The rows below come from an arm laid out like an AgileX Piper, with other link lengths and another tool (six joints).
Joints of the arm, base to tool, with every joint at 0 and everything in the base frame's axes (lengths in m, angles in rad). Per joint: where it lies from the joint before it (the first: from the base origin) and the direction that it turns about. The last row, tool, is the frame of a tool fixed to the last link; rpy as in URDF.
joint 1: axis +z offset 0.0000 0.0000 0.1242
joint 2: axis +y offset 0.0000 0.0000 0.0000
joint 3: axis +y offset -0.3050 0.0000 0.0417
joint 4: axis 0.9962 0 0.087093 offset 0.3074 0.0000 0.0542
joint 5: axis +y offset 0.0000 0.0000 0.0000
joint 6: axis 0.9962 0 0.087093 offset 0.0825 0.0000 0.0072
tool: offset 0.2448 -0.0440 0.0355 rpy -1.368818 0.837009 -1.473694
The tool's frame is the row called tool.
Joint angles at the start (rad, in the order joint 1, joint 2, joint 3, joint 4, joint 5, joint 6):
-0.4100, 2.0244, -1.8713, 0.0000, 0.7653, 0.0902
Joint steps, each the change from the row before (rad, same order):
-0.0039, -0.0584, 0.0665, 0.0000, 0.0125, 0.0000
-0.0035, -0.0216, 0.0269, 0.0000, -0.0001, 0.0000
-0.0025, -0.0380, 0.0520, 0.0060, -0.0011, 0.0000
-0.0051, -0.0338, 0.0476, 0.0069, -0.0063, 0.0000
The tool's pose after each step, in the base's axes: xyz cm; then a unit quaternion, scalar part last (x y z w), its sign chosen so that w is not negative. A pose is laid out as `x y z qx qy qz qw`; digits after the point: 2 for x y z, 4 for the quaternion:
61.61 -31.99 15.22 -0.0943 0.9232 -0.2100 0.3077
60.86 -31.92 15.27 -0.0929 0.9243 -0.2093 0.3052
59.60 -31.40 15.07 -0.0909 0.9270 -0.2044 0.3011
58.48 -31.10 14.91 -0.0871 0.9288 -0.2008 0.2990

